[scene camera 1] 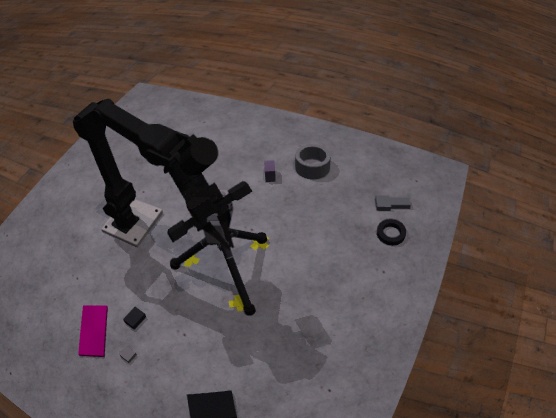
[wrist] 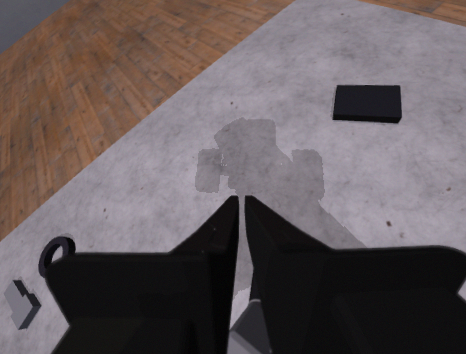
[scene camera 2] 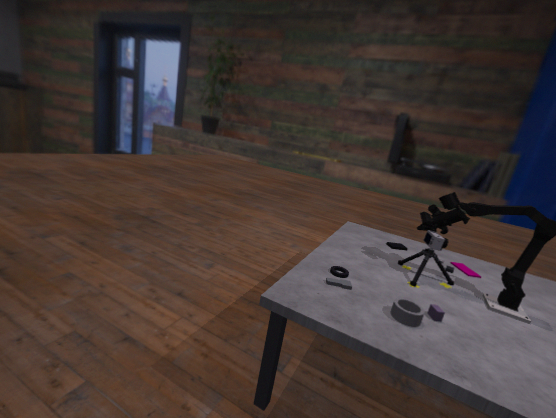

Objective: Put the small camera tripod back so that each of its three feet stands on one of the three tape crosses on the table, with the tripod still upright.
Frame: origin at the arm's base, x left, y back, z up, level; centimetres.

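Seen in the pictures: gripper, fingertip midpoint: (scene camera 1: 231,248) (wrist: 241,203) (scene camera 2: 417,228); arm's base, origin of the base link: (scene camera 1: 125,221) (scene camera 2: 507,305).
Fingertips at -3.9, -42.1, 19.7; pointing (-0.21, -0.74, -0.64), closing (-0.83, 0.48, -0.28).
Offsets run from my fingertips to a thing's top centre, as dx, dy, dz. Level surfaces: height alone.
The small black tripod (scene camera 1: 235,269) (scene camera 2: 427,261) stands upright on the grey table @(dz -21.0) (scene camera 1: 338,290) (scene camera 2: 359,307). Its grey head (scene camera 2: 435,240) (wrist: 247,326) sits just under my gripper. Its three feet rest close beside the three yellow tape crosses @(+0.6, +0.7, -20.9) (scene camera 1: 236,303) @(+4.8, +18.8, -20.9) (scene camera 1: 191,261) @(+18.8, +6.9, -20.9) (scene camera 1: 260,245), partly overlapping them. My gripper (scene camera 1: 216,226) (scene camera 2: 434,221) (wrist: 241,203) hangs directly above the tripod head. In the wrist view its fingers are shut together with only a thin slit, and nothing is between them.
A grey ring @(+49.9, +9.3, -16.2) (scene camera 1: 312,162) (scene camera 2: 406,312) and a purple cube @(+40.5, +17.7, -17.0) (scene camera 1: 270,170) (scene camera 2: 435,312) lie behind the tripod. A black ring @(+38.4, -21.1, -19.5) (scene camera 1: 391,231) and a grey block @(+48.4, -17.3, -19.5) (scene camera 1: 392,201) lie to the right. A magenta plate @(-28.4, +26.0, -20.2) (scene camera 1: 93,330), small dark cubes @(-18.4, +19.0, -19.5) (scene camera 1: 134,317) and a black slab @(-27.1, -10.4, -19.5) (scene camera 1: 211,404) (wrist: 366,103) lie in front.
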